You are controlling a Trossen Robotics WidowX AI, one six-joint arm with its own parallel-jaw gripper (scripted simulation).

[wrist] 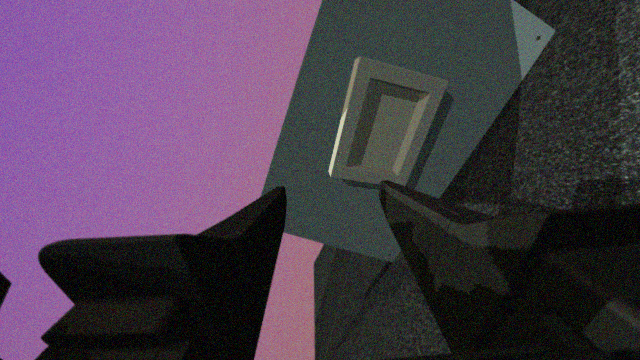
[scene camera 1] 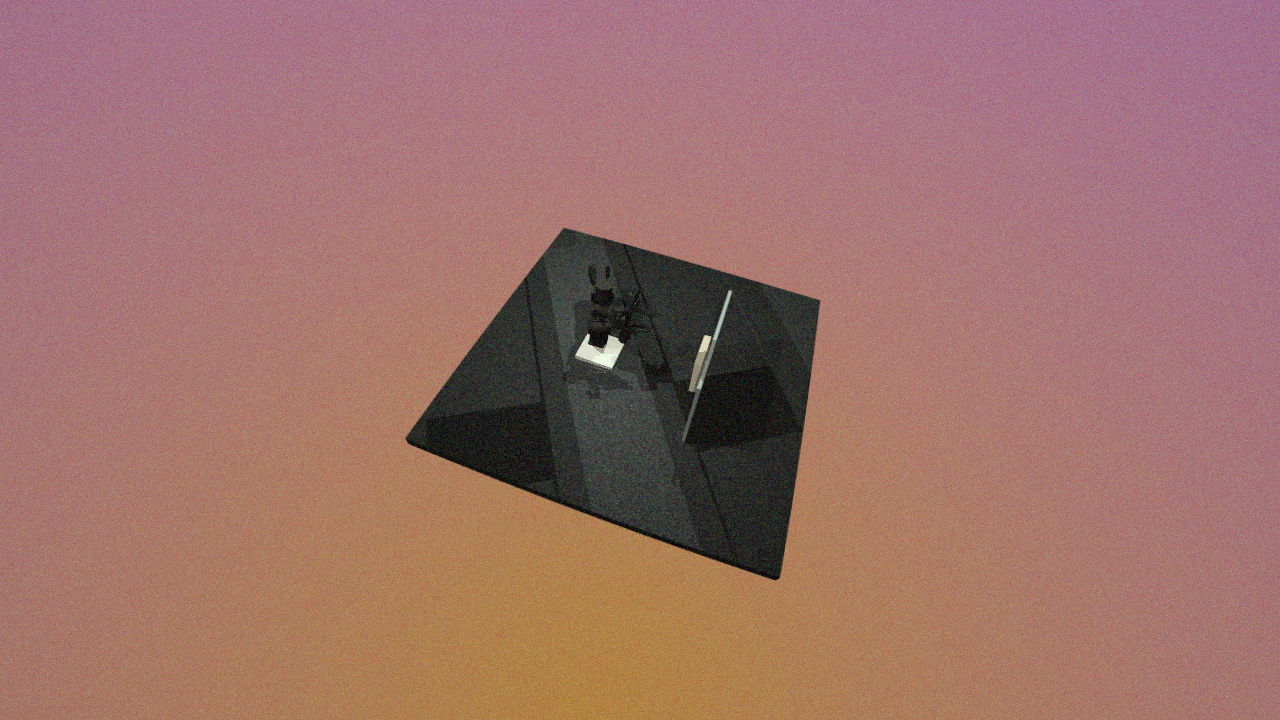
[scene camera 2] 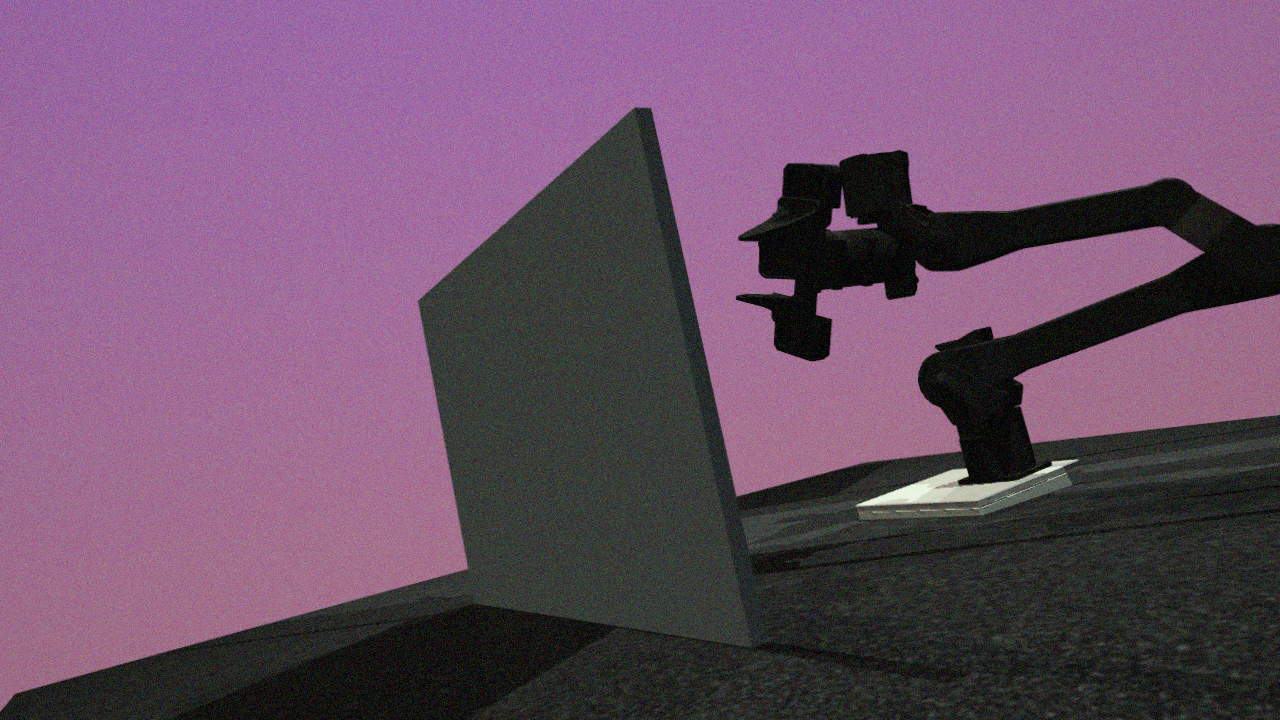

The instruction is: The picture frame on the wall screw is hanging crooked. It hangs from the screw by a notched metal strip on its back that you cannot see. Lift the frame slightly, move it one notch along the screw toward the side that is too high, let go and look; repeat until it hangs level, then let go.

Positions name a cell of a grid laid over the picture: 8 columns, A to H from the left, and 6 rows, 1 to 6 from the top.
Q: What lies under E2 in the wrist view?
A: A picture frame.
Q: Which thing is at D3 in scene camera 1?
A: My gripper.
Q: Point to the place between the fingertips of my gripper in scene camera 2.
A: At E3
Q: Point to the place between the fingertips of my gripper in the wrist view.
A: At E4
